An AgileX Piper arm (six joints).
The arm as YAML. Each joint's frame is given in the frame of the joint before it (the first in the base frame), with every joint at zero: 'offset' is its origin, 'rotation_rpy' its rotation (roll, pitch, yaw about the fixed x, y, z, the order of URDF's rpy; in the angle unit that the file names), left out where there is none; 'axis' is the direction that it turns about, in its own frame. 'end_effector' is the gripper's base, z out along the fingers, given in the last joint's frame.
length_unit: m
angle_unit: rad
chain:
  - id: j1
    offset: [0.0, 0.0, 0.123]
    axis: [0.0, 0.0, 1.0]
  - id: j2
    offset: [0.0, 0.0, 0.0]
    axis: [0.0, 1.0, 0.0]
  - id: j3
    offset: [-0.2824, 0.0, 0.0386]
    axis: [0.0, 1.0, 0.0]
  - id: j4
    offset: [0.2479, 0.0, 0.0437]
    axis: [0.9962, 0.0, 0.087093]
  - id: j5
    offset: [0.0, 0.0, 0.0]
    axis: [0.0, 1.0, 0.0]
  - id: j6
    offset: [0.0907, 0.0, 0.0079]
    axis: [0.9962, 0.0, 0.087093]
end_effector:
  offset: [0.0, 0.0, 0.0]
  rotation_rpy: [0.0, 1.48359, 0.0]
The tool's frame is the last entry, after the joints.
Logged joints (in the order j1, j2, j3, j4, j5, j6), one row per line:
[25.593, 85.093, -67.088, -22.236, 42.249, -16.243]
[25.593, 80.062, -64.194, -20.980, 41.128, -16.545]
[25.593, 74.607, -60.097, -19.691, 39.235, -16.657]
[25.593, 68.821, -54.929, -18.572, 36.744, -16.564]
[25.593, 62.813, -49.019, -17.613, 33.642, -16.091]
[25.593, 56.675, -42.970, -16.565, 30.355, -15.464]
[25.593, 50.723, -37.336, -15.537, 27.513, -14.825]
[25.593, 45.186, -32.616, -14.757, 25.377, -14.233]
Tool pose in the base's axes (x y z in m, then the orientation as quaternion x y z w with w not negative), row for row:
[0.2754, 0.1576, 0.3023, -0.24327, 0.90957, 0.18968, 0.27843]
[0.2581, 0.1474, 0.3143, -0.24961, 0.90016, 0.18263, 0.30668]
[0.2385, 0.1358, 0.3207, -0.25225, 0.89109, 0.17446, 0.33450]
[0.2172, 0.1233, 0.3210, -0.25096, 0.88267, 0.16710, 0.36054]
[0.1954, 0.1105, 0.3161, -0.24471, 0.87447, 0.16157, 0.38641]
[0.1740, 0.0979, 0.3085, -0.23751, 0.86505, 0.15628, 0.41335]
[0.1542, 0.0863, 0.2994, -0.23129, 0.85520, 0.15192, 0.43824]
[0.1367, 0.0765, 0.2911, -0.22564, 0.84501, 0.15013, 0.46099]
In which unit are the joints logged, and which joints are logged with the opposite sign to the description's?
The joints are logged in degrees. Opposite sign: j4.
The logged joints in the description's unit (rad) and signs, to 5 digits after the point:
[0.44668, 1.48515, -1.17091, 0.38809, 0.73738, -0.28349]
[0.44668, 1.39735, -1.12040, 0.36617, 0.71782, -0.28876]
[0.44668, 1.30214, -1.04889, 0.34367, 0.68478, -0.29072]
[0.44668, 1.20115, -0.95869, 0.32414, 0.64130, -0.28910]
[0.44668, 1.09629, -0.85554, 0.30740, 0.58716, -0.28084]
[0.44668, 0.98917, -0.74997, 0.28911, 0.52979, -0.26990]
[0.44668, 0.88528, -0.65164, 0.27117, 0.48019, -0.25875]
[0.44668, 0.78864, -0.56926, 0.25756, 0.44291, -0.24841]

